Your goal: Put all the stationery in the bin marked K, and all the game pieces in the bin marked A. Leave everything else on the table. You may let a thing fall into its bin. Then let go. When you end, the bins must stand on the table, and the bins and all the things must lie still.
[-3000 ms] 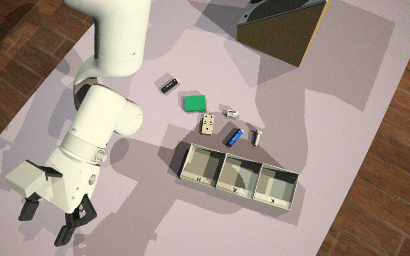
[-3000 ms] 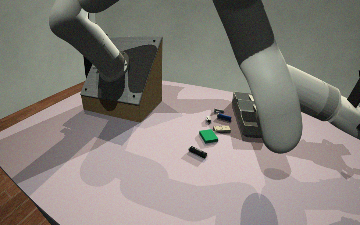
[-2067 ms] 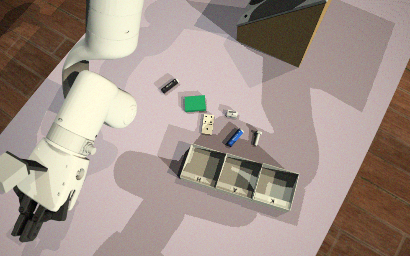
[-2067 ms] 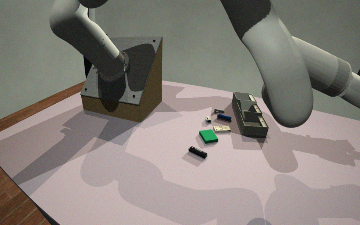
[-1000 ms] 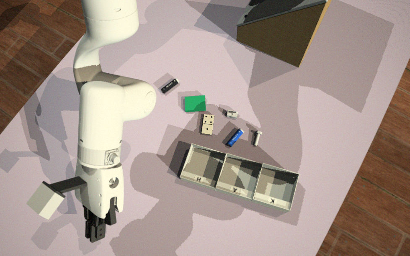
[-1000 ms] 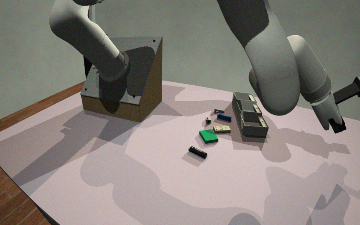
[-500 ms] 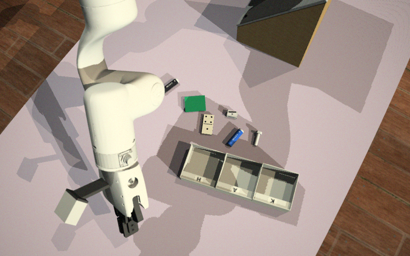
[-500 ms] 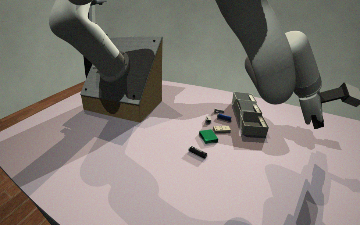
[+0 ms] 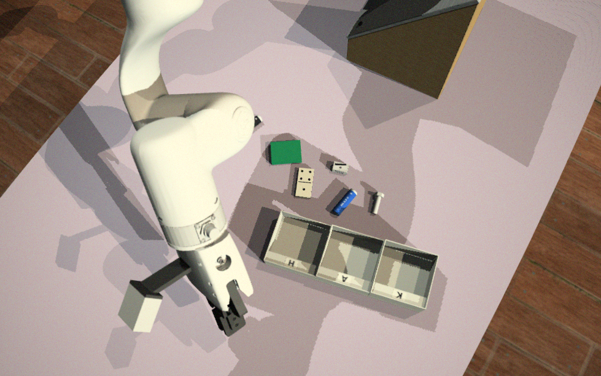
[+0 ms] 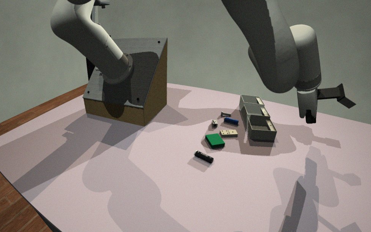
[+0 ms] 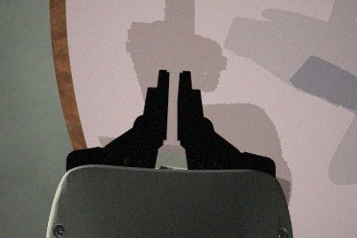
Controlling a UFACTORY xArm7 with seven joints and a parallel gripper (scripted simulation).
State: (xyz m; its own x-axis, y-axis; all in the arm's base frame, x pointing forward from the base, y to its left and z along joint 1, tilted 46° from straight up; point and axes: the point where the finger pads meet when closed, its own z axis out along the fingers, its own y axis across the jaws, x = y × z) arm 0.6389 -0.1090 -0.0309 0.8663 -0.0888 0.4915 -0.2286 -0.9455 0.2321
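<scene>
My gripper is now 160 mm past the three-part bin row, 120 mm to the right of it and 70 mm above it. From my hand the other things lie so: domino (250 mm behind, 90 mm below, 10 mm to the right); blue battery (240 mm behind, 90 mm below, 70 mm to the left); green block (280 mm behind, 90 mm below, 60 mm to the right).
</scene>
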